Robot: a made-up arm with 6 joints. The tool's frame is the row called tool.
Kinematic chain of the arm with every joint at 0, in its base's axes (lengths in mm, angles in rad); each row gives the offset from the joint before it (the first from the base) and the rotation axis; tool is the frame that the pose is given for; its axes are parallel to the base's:
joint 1: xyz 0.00 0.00 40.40 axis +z
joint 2: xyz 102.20 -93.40 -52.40 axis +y
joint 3: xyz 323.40 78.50 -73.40 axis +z
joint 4: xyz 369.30 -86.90 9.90 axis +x
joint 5: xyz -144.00 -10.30 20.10 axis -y
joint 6: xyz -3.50 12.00 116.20 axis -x
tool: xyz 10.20 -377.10 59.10
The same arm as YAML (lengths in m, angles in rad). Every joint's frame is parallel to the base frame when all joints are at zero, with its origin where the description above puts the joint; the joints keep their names.
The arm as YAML. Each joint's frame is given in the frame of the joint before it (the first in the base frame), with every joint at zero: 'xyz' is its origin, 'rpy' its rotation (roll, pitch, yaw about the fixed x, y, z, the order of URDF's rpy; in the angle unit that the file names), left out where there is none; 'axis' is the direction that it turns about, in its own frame. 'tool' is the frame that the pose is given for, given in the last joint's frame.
units:
  length: m
  angle: rad
joints:
  - name: joint 1
    type: revolute
    origin:
      xyz: [0.0, 0.0, 0.0404]
    axis: "+z"
  - name: joint 2
    type: revolute
    origin:
      xyz: [0.1022, -0.0934, -0.0524]
    axis: "+y"
  - name: joint 3
    type: revolute
    origin:
      xyz: [0.3234, 0.0785, -0.0734]
    axis: "+z"
  - name: joint 4
    type: revolute
    origin:
      xyz: [0.3693, -0.0869, 0.0099]
    axis: "+x"
  - name: joint 5
    type: revolute
    origin:
      xyz: [-0.144, -0.0103, 0.0201]
    axis: "-y"
  - name: joint 6
    type: revolute
    origin:
      xyz: [-0.0035, 0.012, 0.1162]
    axis: "-x"
tool:
  origin:
    xyz: [0.0102, -0.3771, 0.0591]

